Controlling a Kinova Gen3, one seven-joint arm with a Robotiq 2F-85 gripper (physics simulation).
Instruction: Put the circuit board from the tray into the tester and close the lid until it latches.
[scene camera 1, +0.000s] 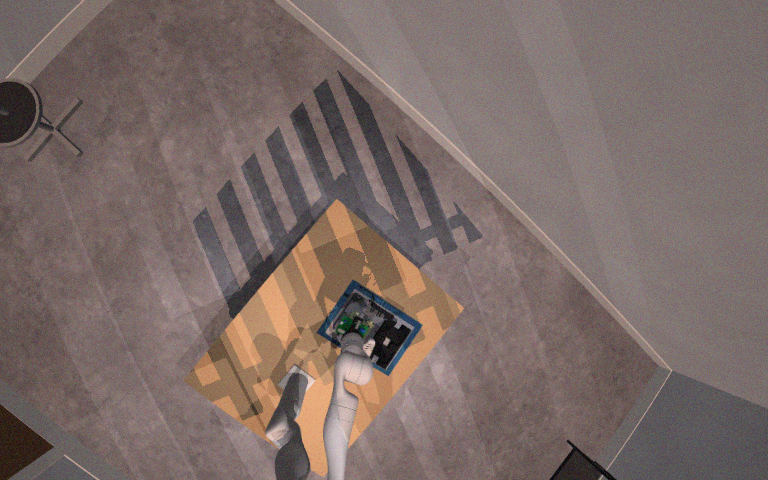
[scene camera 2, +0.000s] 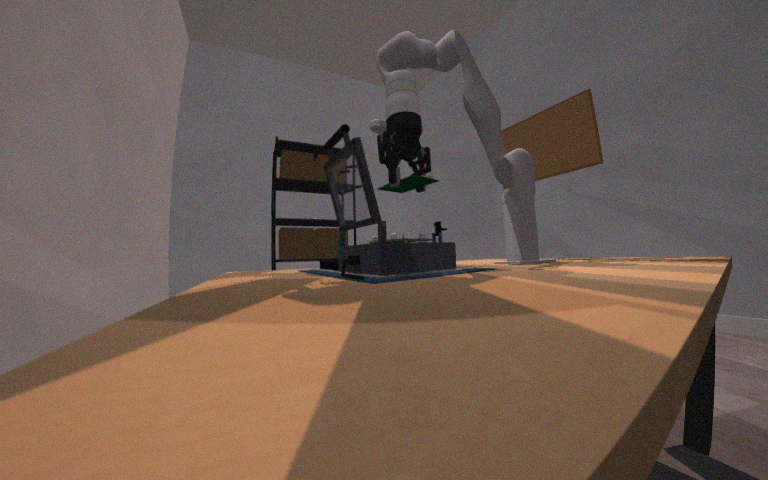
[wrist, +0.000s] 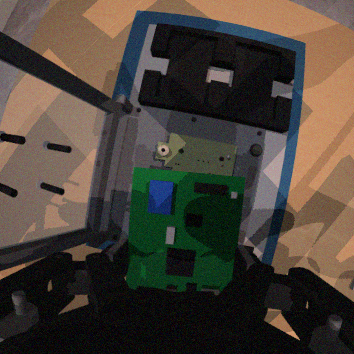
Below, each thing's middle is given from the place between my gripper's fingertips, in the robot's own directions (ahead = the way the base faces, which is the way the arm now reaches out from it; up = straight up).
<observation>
The tester bed (wrist: 182, 152) lies 4 cm to the right of my hand and 10 cm below it. The rest, counted from my hand: green circuit board (wrist: 183, 228): 1 cm above; then tester lid (scene camera 2: 349, 181): 12 cm ahead, 5 cm to the right, 1 cm above.
</observation>
